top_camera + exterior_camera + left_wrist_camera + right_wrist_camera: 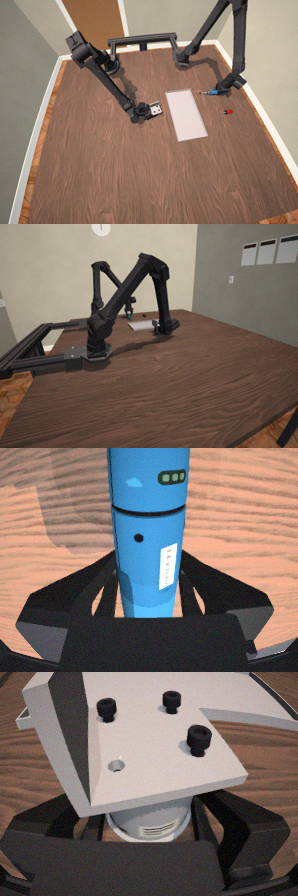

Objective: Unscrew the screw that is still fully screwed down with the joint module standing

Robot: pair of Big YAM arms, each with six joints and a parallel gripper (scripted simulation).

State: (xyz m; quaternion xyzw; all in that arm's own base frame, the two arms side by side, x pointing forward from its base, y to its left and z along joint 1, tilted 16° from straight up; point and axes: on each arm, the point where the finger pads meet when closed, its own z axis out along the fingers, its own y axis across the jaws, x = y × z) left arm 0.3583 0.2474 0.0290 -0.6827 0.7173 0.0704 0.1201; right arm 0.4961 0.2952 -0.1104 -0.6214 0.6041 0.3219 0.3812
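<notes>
My right gripper is now 10 mm below the joint module body. Also, from my right hand: bracket (50 mm above); then flat tray (30 mm ahead, 230 mm to the left, 20 mm below); then small red-handled screwdriver (70 mm ahead, 570 mm to the left, 10 mm below).
</notes>
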